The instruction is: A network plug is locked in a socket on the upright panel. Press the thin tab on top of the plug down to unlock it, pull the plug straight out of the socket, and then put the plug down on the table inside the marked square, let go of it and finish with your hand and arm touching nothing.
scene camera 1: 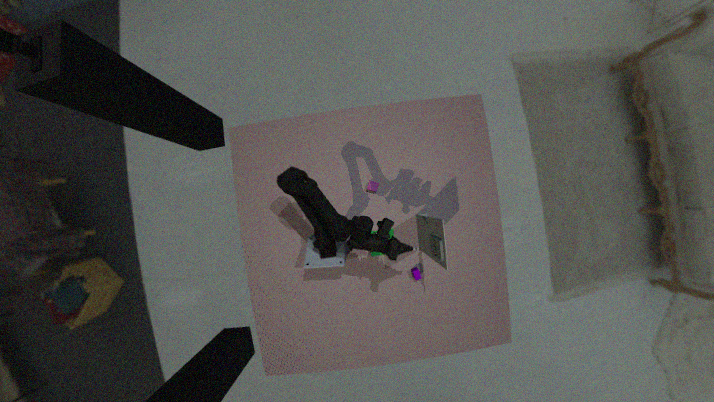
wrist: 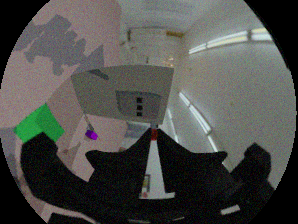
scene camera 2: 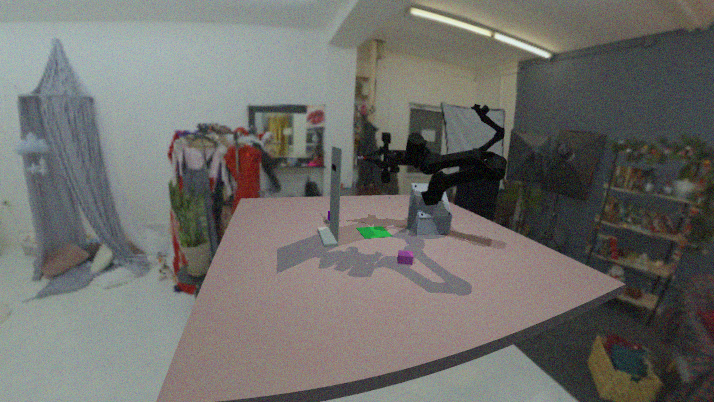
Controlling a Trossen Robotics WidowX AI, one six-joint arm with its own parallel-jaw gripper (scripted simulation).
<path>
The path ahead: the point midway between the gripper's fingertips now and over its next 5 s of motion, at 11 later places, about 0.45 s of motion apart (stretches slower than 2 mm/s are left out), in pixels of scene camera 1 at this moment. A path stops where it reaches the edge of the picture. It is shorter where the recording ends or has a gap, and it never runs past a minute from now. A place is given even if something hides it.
My gripper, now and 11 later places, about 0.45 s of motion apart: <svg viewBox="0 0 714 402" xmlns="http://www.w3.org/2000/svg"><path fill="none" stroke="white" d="M412 248L408 250L402 250L394 248L386 246L385 245L385 245L385 245L385 245L385 244L385 244L385 243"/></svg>
</path>
